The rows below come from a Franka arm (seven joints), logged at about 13 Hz.
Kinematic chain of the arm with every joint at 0, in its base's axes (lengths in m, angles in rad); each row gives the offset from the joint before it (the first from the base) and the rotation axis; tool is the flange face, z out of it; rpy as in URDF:
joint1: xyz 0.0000 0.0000 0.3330 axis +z
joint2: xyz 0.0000 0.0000 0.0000 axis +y
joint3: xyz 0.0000 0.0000 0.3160 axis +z
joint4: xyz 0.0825 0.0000 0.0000 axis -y
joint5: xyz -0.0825 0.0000 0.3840 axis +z
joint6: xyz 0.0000 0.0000 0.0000 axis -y
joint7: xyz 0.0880 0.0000 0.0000 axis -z
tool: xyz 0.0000 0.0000 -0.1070 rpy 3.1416 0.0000 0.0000
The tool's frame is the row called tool.
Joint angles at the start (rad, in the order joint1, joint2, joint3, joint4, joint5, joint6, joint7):
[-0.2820, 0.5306, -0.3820, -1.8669, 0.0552, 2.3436, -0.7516]
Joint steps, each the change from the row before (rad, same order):
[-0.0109, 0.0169, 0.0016, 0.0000, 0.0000, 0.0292, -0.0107]
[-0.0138, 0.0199, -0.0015, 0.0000, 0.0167, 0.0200, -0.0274]
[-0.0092, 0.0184, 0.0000, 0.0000, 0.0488, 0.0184, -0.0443]
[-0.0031, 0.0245, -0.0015, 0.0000, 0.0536, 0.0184, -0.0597]
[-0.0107, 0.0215, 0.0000, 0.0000, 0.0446, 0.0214, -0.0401]
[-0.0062, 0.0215, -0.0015, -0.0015, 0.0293, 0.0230, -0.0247]
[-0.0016, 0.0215, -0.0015, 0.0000, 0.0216, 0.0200, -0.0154]
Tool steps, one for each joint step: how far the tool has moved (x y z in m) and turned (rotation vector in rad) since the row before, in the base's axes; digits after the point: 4 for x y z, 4 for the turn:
[-0.0024, -0.0060, -0.0078, -0.0110, -0.0056, 0.0055]
[-0.0058, -0.0081, -0.0100, 0.0032, -0.0015, 0.0031]
[-0.0037, -0.0048, -0.0095, 0.0195, -0.0168, 0.0017]
[-0.0028, -0.0024, -0.0129, 0.0217, -0.0122, 0.0174]
[-0.0052, -0.0058, -0.0109, 0.0122, -0.0146, -0.0024]
[-0.0047, -0.0042, -0.0111, 0.0027, -0.0071, -0.0037]
[-0.0029, -0.0020, -0.0108, -0.0002, -0.0026, -0.0027]

